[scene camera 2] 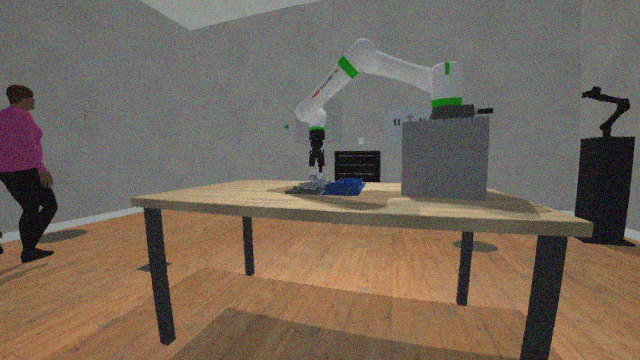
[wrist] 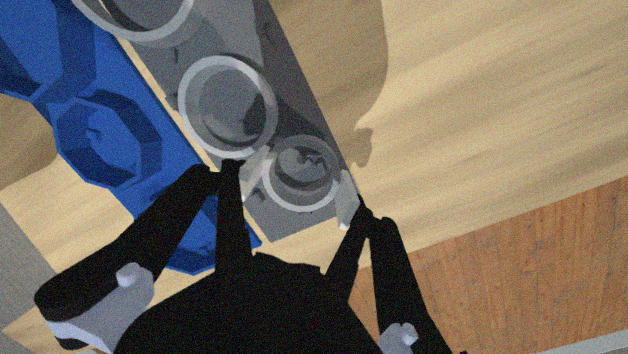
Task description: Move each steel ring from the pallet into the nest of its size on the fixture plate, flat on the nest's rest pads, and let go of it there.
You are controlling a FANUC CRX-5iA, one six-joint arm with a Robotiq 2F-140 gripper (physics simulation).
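Frame: origin at the arm's base, x ahead, y left, z up, level; millimetres.
Seen in the pictures: gripper, fingertip midpoint: (scene camera 2: 315,178) (wrist: 303,169); arm's base, origin of the base link: (scene camera 2: 446,120).
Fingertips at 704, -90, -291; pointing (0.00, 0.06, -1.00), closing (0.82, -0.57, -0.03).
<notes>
Offsets run from my fingertips to a thing's top centre, as dx, dy, dz. "spot": to the spot under its first point. Level surfaces: height alone.
In the wrist view my gripper (wrist: 303,169) is shut on the small steel ring @[spot: -32, -22, +16] (wrist: 281,199), one finger on each side of it. The ring hangs level right over the small nest at the end of the grey fixture plate @[-56, +129, -30] (wrist: 210,30). I cannot tell whether it touches the rest pads. A medium ring @[spot: -102, +107, -7] (wrist: 186,105) lies in the middle nest and a large ring @[spot: -104, +176, +1] (wrist: 144,33) in the far one. The blue pallet (wrist: 175,145) lies beside the plate, and the pockets I can see are empty. In the scene view the gripper (scene camera 2: 316,170) stands low over the plate (scene camera 2: 297,189), next to the pallet @[-259, +246, -1] (scene camera 2: 344,186).
The arm stands on a tall grey block (scene camera 2: 443,156) on the wooden table @[dz -42] (scene camera 2: 268,201). A person (scene camera 2: 22,134) stands at the far left of the room. A black cabinet (scene camera 2: 356,165) is behind the table, and a black pedestal (scene camera 2: 603,188) with a small arm is at the right.
</notes>
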